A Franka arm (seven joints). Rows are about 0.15 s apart.
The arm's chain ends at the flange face. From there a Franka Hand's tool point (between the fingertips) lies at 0.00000 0.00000 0.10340 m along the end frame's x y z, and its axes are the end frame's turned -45 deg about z.
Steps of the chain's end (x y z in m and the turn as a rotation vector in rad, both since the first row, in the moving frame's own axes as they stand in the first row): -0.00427, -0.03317, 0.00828, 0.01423, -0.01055, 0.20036; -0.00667, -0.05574, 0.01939, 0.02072, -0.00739, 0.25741; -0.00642, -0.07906, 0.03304, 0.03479, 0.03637, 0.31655; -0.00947, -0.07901, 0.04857, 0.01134, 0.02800, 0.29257; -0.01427, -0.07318, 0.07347, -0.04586, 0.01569, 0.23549
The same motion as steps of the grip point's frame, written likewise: 0.02088, -0.02825, 0.00826, 0.01752, 0.00260, 0.20036; 0.03592, -0.04604, 0.01937, 0.01988, 0.00943, 0.25741; 0.05646, -0.05951, 0.03291, -0.00112, 0.05032, 0.31655; 0.05183, -0.06095, 0.04852, -0.01178, 0.02782, 0.29257; 0.03894, -0.05764, 0.07335, -0.04352, -0.02133, 0.23549
